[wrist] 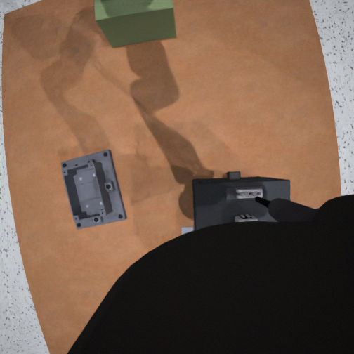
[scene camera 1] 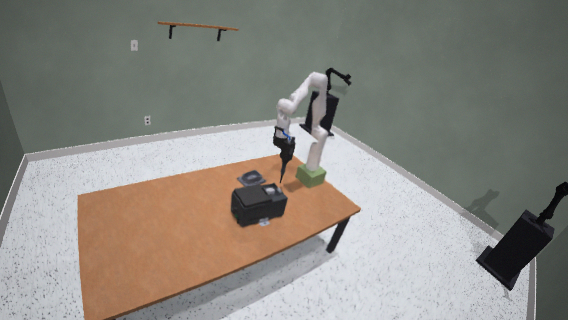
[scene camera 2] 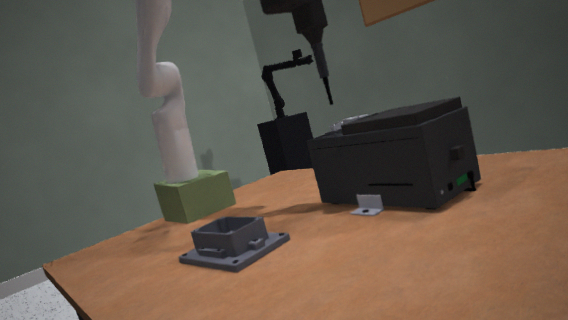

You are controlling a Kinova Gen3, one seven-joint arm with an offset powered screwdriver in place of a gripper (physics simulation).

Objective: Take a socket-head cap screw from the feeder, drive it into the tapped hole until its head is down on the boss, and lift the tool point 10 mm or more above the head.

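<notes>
Looking at the scene, I find a dark feeder lid (scene camera 2: 412, 115). There is also a black screw feeder, and I can see it at (scene camera 2: 341, 173), at (scene camera 1: 269, 211) and again at (wrist: 211, 208).
</notes>
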